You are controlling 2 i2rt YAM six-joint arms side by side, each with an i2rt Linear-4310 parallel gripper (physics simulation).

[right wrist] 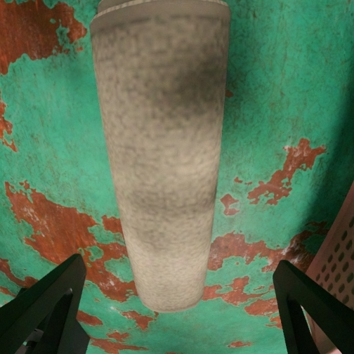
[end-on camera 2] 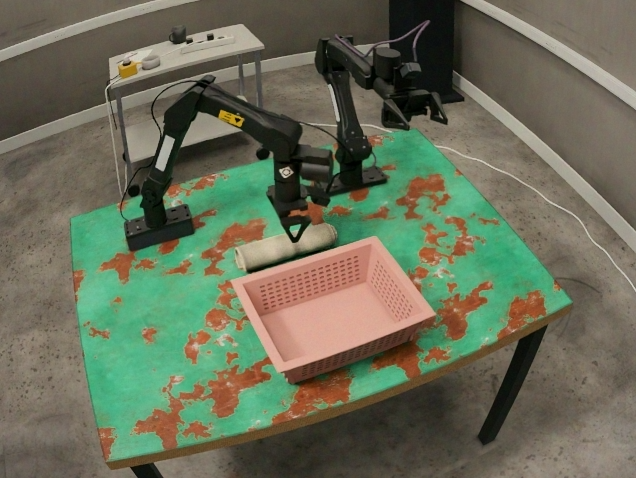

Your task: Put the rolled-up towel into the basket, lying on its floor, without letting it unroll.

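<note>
The rolled-up towel [end-on camera 2: 267, 250] [right wrist: 165, 140], beige and rolled into a cylinder, lies on the table just behind the basket, along its far long side. The pink basket [end-on camera 2: 398, 280] [right wrist: 340, 260] stands upright with holes in its walls, and its visible floor is bare. My right gripper [end-on camera 2: 308, 218] [right wrist: 180, 267] is open and points down above the towel, with a finger on either side of the roll in the right wrist view. It does not grip the towel. My left gripper [end-on camera 2: 425, 124] is open and empty, raised high at the back right, far from the towel.
The green and rust-coloured table [end-on camera 2: 123, 328] carries both arm bases at its back edge. Behind it stands a grey cart [end-on camera 2: 246, 38] with a yellow box, a power strip and a dark mug. A white cable runs along the floor at the right.
</note>
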